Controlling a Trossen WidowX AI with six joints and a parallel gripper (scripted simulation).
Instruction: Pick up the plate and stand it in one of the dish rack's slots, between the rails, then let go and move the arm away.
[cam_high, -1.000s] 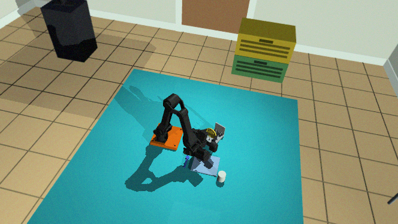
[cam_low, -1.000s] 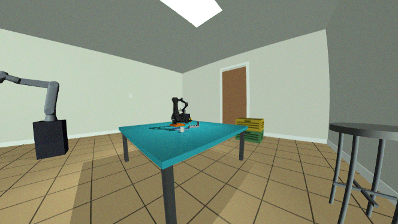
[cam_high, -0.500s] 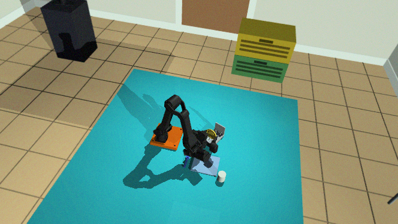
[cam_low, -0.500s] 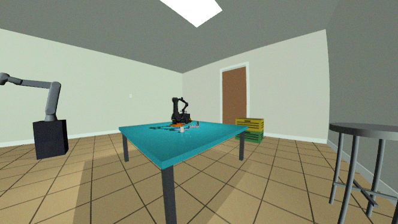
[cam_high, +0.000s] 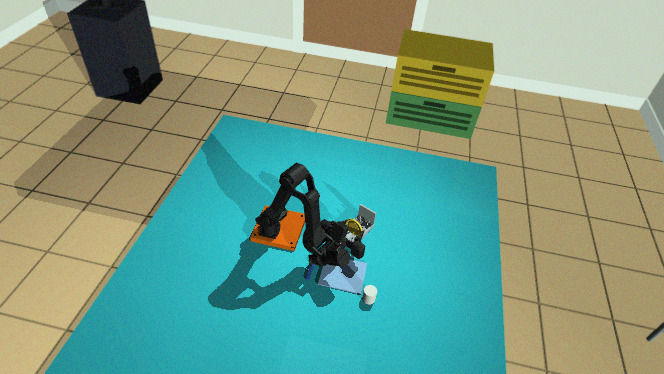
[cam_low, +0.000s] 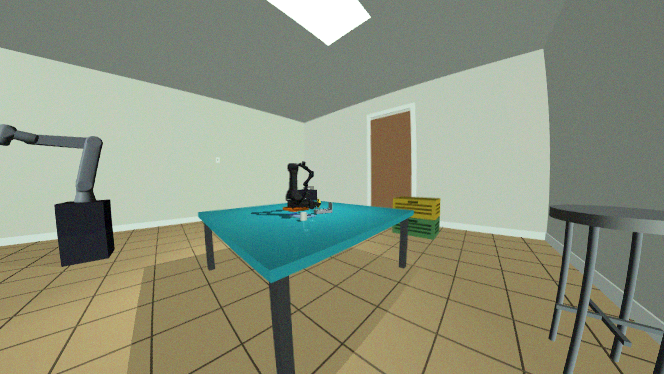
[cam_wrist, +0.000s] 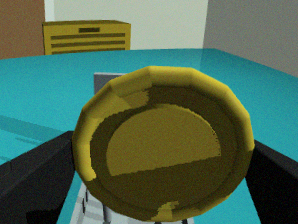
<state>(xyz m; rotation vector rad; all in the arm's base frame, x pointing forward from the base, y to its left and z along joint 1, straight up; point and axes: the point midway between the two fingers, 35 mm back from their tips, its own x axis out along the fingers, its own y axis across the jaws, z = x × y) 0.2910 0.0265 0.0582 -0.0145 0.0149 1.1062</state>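
The grey dish rack is 6 cm below my gripper tip and 4 cm to the left of it. Also, from my gripper tip: yellow plate 1 cm to the right; blue spoon 17 cm to the right, 12 cm behind, 8 cm below; white cup 24 cm to the right, 9 cm ahead, 5 cm below.
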